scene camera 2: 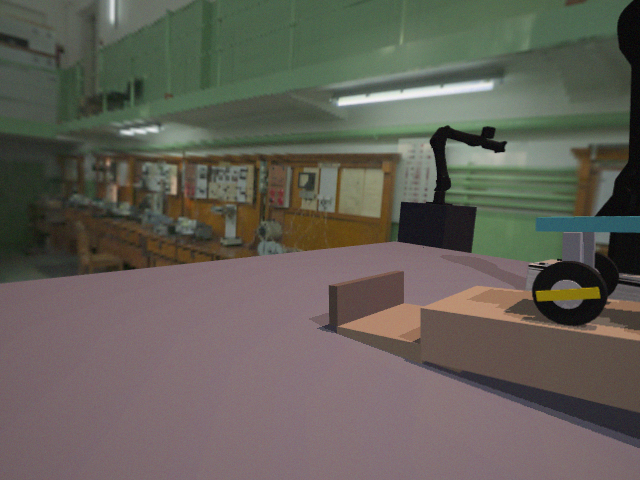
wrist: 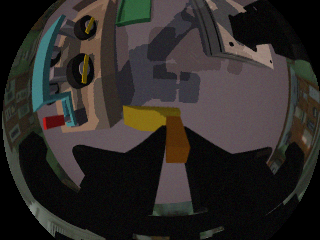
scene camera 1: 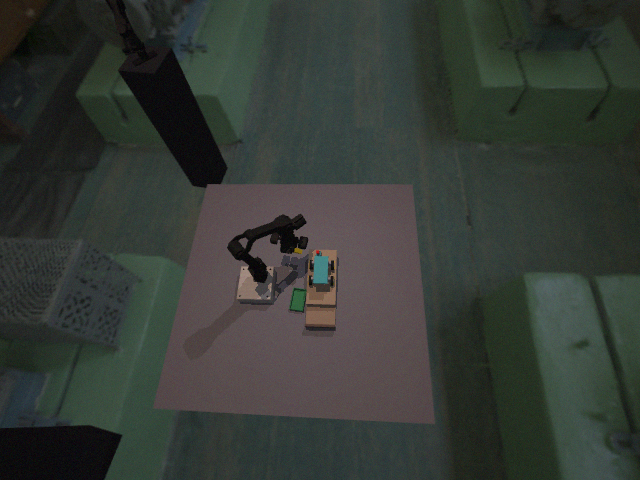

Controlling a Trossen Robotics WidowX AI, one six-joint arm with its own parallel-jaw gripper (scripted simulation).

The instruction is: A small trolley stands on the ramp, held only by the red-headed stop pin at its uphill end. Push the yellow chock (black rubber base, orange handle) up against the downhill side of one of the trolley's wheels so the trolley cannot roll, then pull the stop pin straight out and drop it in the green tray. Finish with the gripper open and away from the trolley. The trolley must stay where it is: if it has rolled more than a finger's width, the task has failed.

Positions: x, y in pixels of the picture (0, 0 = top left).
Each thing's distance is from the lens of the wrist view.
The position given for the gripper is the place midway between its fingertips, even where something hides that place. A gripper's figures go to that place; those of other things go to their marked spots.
gripper (wrist: 173, 130): 0.10 m
yellow chock (wrist: 141, 118): 0.11 m
